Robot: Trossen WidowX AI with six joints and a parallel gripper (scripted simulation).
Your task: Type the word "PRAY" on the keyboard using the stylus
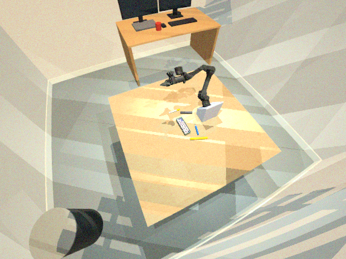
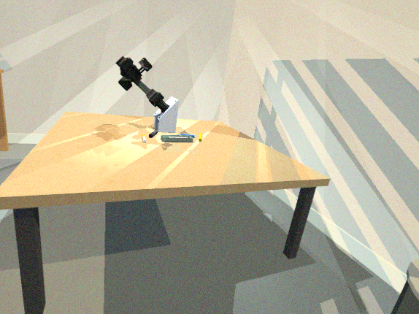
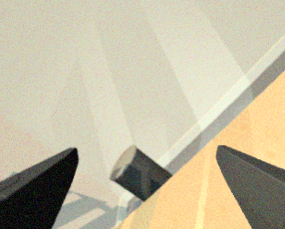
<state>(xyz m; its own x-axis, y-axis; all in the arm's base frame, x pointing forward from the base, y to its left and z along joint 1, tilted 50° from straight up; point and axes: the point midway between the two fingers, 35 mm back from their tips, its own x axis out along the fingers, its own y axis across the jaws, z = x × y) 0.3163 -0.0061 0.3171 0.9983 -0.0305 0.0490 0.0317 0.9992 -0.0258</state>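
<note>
Now: gripper tip 35 cm above the blue stylus, 34 cm to the right of it and 19 cm past it. Round my gripper tip: dark marker: 35 cm below, 19 cm behind, 15 cm to the left; yellow cylinder: 45 cm to the left, 35 cm below, 15 cm behind; small white pen: 35 cm below, 11 cm behind, 7 cm to the left.
</note>
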